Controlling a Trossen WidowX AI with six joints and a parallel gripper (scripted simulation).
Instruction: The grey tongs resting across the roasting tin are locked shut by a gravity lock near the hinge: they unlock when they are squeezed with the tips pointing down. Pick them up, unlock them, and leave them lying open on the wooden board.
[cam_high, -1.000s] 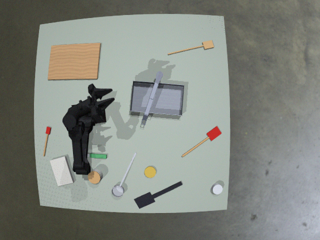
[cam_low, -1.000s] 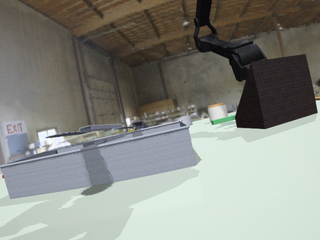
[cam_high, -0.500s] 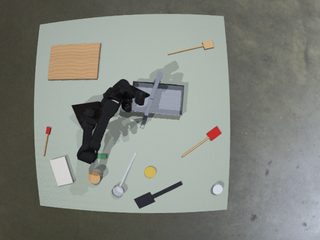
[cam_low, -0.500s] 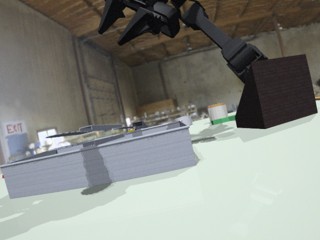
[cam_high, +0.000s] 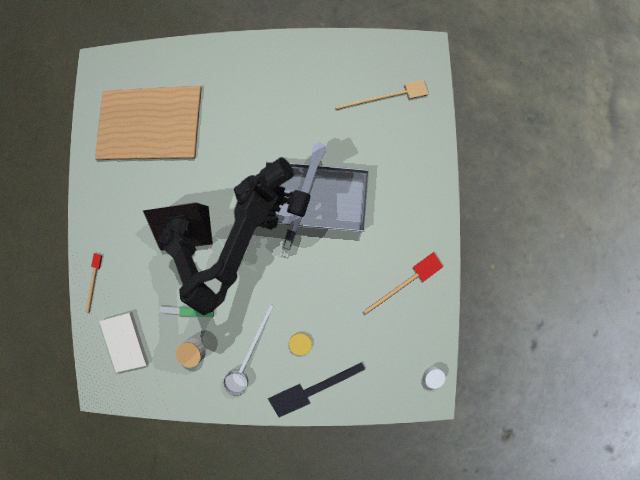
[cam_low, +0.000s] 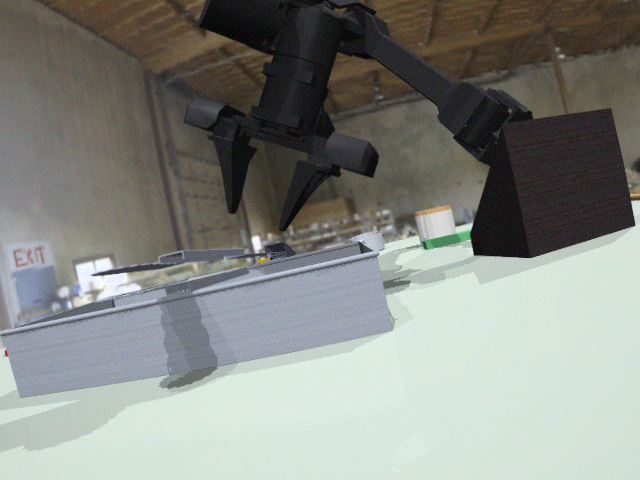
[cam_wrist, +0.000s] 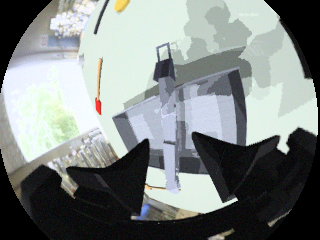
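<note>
My gripper tip is 7 cm above the grey roasting tin, 6 cm short of it and 2 cm to the right of it. The rest, counted from my gripper tip: green-handled tool (40 cm behind, 26 cm to the right, 9 cm below); then red spatula (31 cm ahead, 27 cm to the right, 9 cm below); then wooden board (44 cm behind, 36 cm to the left, 9 cm below).
</note>
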